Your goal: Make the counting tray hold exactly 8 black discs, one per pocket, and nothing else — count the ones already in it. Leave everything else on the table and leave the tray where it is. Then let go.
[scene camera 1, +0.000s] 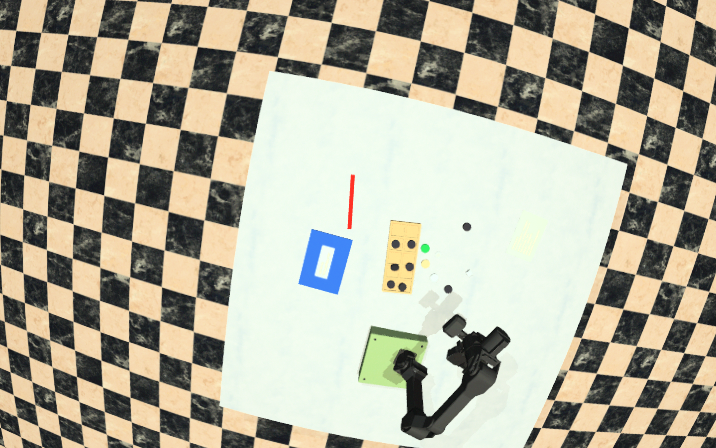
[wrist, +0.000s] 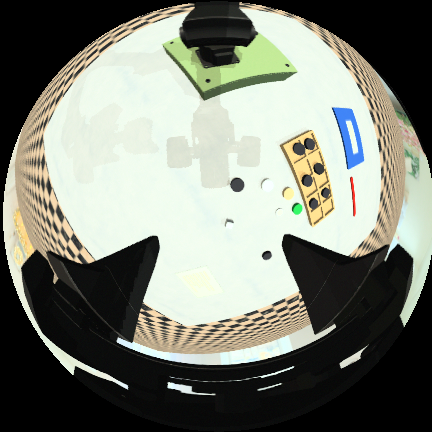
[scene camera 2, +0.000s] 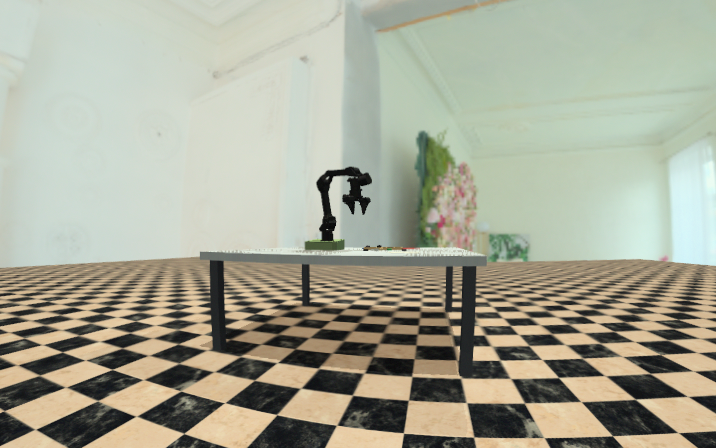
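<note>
The counting tray [scene camera 1: 399, 228] [wrist: 295, 159] is tan and lies flat on the table. Several black discs sit in its pockets; the two end pockets farthest from the robot base are empty. One loose black disc [scene camera 1: 448, 288] [wrist: 237, 184] lies beside the tray, on the side nearer the base. Another loose black disc [scene camera 1: 466, 226] [wrist: 267, 255] lies farther out. My gripper [scene camera 1: 475, 333] [scene camera 2: 358, 212] [wrist: 221, 241] is open and empty, high above the table, to the side of the tray and touching nothing.
A green disc [scene camera 1: 425, 248] [wrist: 297, 209], a yellow disc [scene camera 1: 425, 263] [wrist: 288, 193], a white disc [wrist: 267, 185] and a small pale block [wrist: 229, 223] lie near the tray. Beyond it are a blue frame [scene camera 1: 308, 258] and a red stick [scene camera 1: 351, 201]. A pale yellow sheet [scene camera 1: 528, 236] lies opposite.
</note>
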